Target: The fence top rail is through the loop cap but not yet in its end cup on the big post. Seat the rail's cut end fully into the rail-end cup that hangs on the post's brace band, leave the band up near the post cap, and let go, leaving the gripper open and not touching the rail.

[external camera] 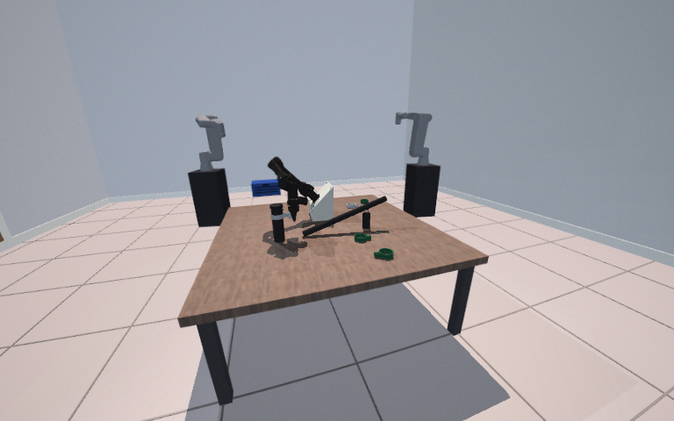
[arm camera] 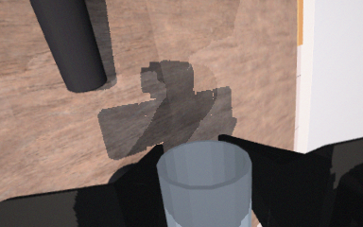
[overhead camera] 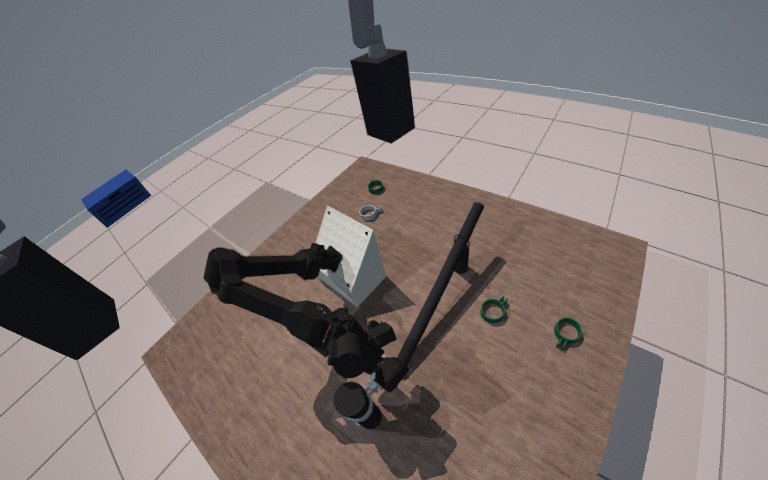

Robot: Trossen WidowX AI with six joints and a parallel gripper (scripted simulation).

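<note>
Right now the grey rail-end cup is 2 cm behind my gripper tip, 2 cm to the right of it and 3 cm above it. Round my gripper tip: small green piece (55 cm behind, 13 cm to the right, 11 cm below); small black post (12 cm behind, 43 cm to the left, 1 cm below).
</note>
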